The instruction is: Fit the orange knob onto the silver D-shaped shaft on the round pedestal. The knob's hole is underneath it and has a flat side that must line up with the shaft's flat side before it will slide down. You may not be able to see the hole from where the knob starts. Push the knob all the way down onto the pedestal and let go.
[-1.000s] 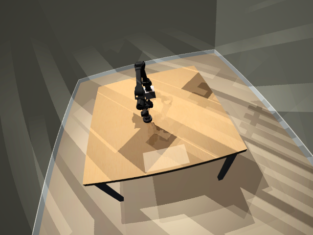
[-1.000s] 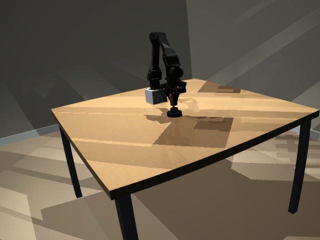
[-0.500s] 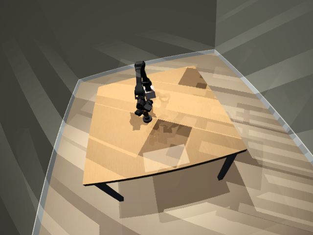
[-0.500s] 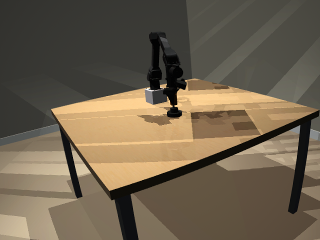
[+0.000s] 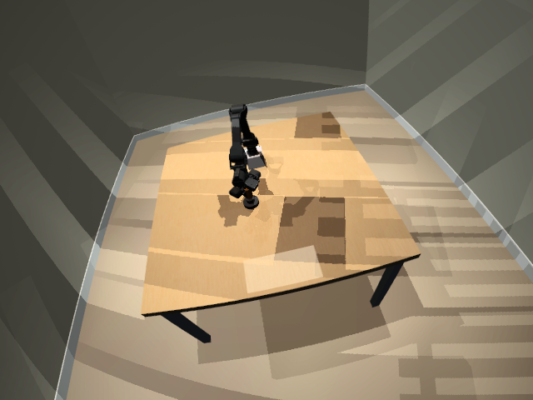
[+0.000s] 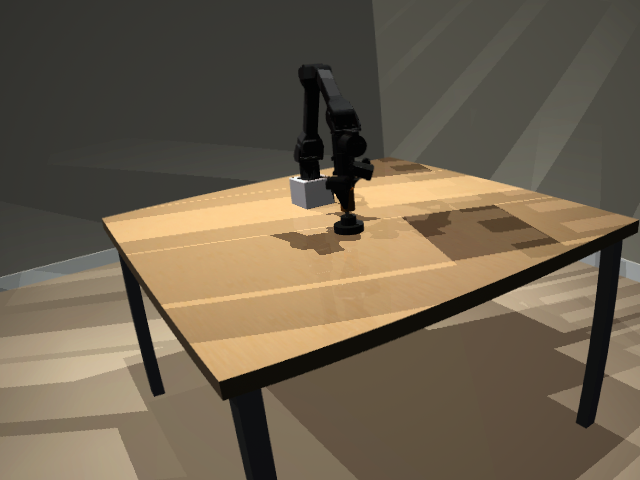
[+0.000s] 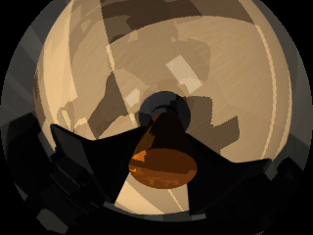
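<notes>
Right now my gripper tip is 3 cm below the orange knob. Also, from my gripper tip: round pedestal 4 cm below.
</notes>
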